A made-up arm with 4 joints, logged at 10 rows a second.
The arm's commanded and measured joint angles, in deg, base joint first. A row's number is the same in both.
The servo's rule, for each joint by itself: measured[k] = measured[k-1] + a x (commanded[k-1-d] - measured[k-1]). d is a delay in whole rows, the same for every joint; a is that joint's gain. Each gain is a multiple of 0.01, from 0.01 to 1. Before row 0 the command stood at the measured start. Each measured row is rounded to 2 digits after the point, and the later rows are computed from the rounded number. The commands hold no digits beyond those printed.
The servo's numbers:
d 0
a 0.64 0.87 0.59 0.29
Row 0, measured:
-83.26 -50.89 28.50 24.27
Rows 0 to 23, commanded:
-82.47 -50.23 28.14 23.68
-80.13 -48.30 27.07 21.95
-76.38 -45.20 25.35 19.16
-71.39 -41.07 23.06 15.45
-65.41 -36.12 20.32 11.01
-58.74 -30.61 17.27 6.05
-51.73 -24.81 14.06 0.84
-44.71 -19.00 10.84 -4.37
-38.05 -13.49 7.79 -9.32
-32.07 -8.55 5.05 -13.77
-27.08 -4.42 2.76 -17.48
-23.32 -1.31 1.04 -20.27
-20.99 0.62 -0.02 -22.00
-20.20 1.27 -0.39 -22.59
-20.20 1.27 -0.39 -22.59
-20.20 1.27 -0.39 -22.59
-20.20 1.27 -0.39 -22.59
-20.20 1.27 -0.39 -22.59
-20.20 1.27 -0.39 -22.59
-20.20 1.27 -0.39 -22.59
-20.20 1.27 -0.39 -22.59
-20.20 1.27 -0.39 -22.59
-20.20 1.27 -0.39 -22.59
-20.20 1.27 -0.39 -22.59
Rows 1 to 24, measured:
-82.75 -50.32 28.29 24.10
-81.07 -48.56 27.57 23.48
-78.07 -45.64 26.26 22.23
-73.79 -41.66 24.37 20.26
-68.43 -36.84 21.98 17.58
-62.23 -31.42 19.20 14.24
-55.51 -25.67 16.17 10.35
-48.60 -19.87 13.03 6.08
-41.85 -14.32 9.94 1.61
-35.59 -9.30 7.05 -2.85
-30.14 -5.05 4.52 -7.09
-25.78 -1.80 2.47 -10.91
-22.71 0.31 1.00 -14.13
-21.10 1.15 0.18 -16.58
-20.52 1.25 -0.16 -18.32
-20.32 1.27 -0.30 -19.56
-20.24 1.27 -0.35 -20.44
-20.21 1.27 -0.37 -21.06
-20.20 1.27 -0.38 -21.50
-20.20 1.27 -0.39 -21.82
-20.20 1.27 -0.39 -22.04
-20.20 1.27 -0.39 -22.20
-20.20 1.27 -0.39 -22.31
-20.20 1.27 -0.39 -22.39

